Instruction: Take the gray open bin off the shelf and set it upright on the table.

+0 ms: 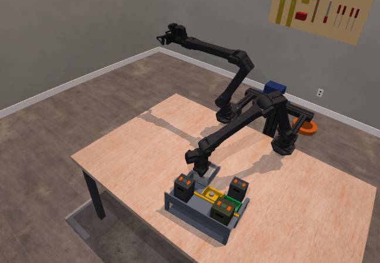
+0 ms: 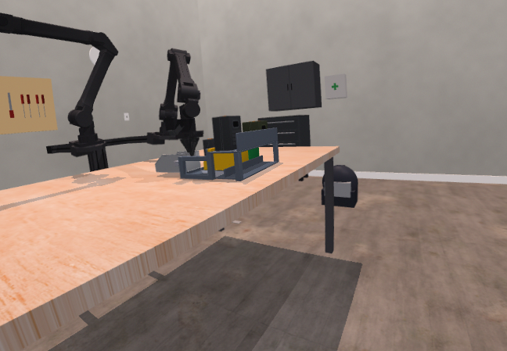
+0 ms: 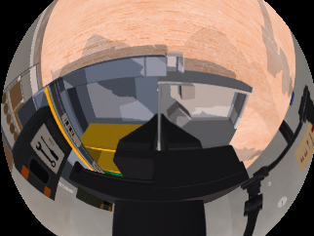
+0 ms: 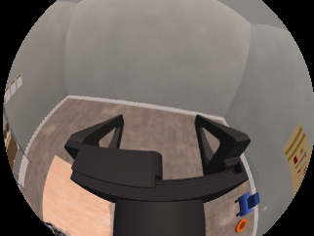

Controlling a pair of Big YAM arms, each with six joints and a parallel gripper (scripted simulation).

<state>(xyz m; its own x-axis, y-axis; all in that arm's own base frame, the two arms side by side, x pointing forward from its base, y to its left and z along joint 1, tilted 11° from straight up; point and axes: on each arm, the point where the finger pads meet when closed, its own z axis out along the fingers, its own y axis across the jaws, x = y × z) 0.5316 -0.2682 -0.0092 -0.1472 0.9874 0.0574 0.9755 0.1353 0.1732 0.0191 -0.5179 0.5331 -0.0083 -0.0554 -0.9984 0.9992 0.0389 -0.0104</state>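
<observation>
Right now my left hand is 8 cm past the gray open bin, 1 cm to the left of it and 3 cm above it. Round my left hand: yellow bin: 7 cm ahead, 13 cm to the left, 4 cm below; then gray shelf: 10 cm ahead, 13 cm to the left, 2 cm below; then green bin: 5 cm ahead, 24 cm to the left, 4 cm below.
</observation>
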